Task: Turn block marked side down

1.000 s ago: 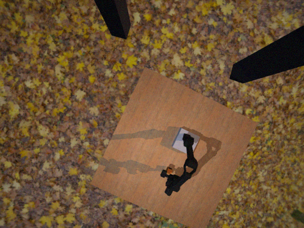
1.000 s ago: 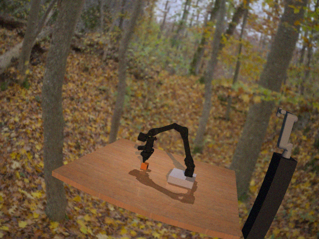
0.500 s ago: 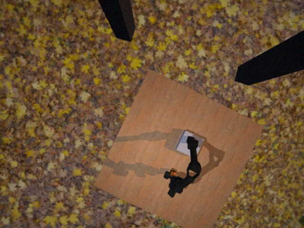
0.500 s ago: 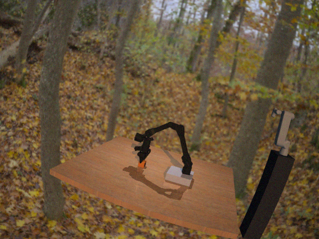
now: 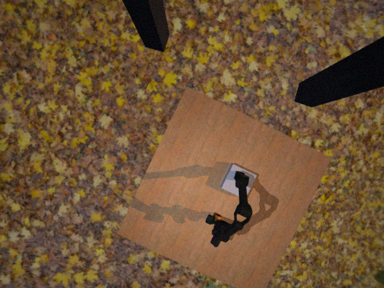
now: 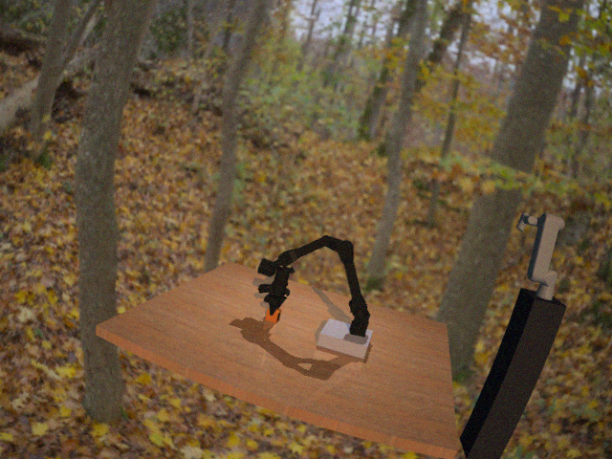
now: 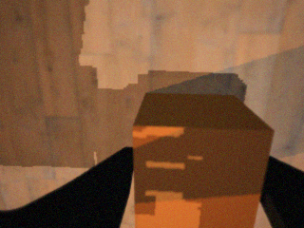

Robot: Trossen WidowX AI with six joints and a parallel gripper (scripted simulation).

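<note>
Now: the orange block 10 mm behind my gripper tip and 10 mm below it.
</note>
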